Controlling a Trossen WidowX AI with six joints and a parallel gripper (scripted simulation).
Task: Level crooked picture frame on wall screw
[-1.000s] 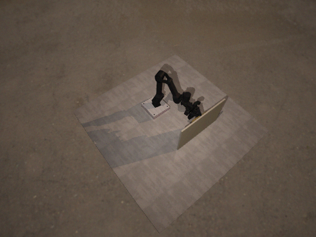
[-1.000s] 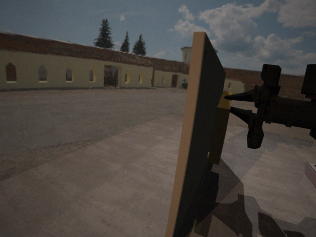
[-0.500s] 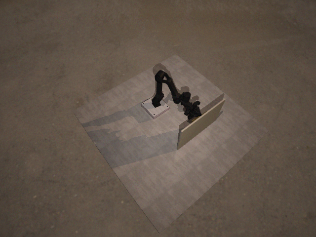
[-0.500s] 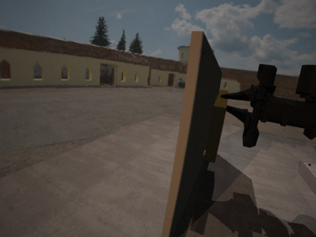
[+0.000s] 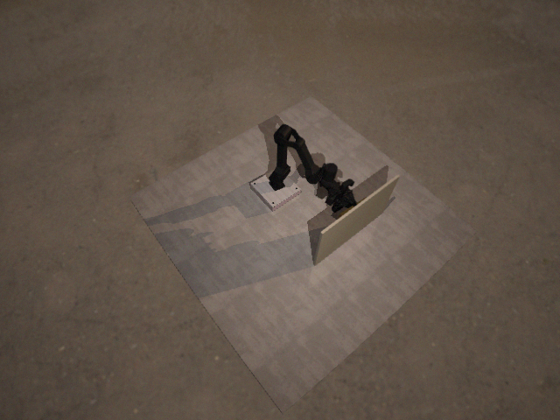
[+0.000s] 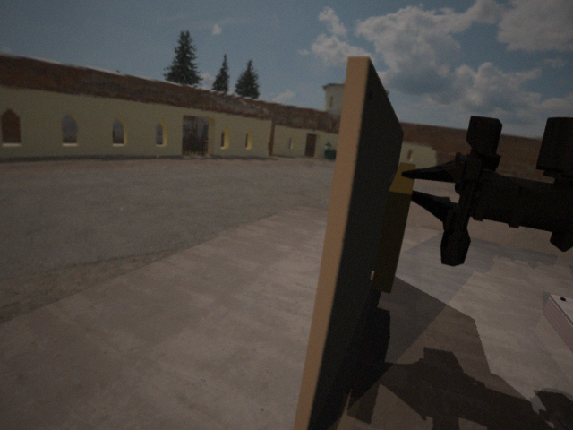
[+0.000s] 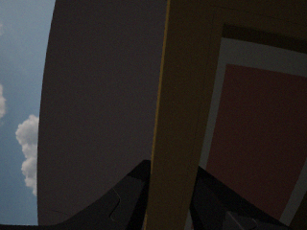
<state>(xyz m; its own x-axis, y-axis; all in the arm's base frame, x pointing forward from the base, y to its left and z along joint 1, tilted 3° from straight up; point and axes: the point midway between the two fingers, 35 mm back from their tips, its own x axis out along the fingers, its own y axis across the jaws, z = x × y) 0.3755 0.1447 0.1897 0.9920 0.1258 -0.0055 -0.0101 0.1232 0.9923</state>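
The picture frame lies 10 mm to the right of my gripper tip and 50 mm below it. Round my gripper tip: wall panel 20 mm ahead, 70 mm below.
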